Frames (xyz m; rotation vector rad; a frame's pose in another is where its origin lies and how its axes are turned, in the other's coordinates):
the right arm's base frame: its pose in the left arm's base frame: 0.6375 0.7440 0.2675 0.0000 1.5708 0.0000
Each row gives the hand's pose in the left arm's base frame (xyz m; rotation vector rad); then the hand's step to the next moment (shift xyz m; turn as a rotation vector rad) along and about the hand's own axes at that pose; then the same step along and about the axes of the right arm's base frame.
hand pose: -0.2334 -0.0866 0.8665 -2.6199 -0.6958 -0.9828
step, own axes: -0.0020 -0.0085 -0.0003 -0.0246 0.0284 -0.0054
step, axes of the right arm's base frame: 0.0005 0.0064 -0.0059 0.0145 -0.0348 -0.0044
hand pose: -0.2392 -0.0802 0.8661 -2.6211 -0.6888 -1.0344
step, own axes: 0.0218 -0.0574 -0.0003 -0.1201 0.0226 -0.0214
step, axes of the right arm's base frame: -0.0181 0.0566 -0.0154 0.0688 -0.0682 -0.0775
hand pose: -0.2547 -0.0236 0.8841 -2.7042 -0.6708 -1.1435
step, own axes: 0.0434 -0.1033 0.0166 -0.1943 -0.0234 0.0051
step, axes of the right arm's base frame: -0.0136 0.1121 -0.0088 0.1423 -0.0455 -0.1265
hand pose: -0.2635 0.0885 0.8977 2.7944 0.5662 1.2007
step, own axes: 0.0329 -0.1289 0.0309 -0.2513 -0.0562 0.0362
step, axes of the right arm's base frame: 0.0227 0.1347 0.0025 0.2096 -0.0318 -0.1507
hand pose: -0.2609 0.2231 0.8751 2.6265 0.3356 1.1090
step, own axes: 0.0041 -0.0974 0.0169 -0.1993 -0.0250 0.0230
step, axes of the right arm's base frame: 0.0411 0.0899 0.0047 0.1558 -0.0426 -0.1215
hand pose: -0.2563 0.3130 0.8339 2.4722 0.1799 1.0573
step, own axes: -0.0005 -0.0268 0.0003 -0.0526 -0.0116 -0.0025
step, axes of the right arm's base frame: 0.0125 0.0237 0.0013 0.0381 -0.0038 -0.0379
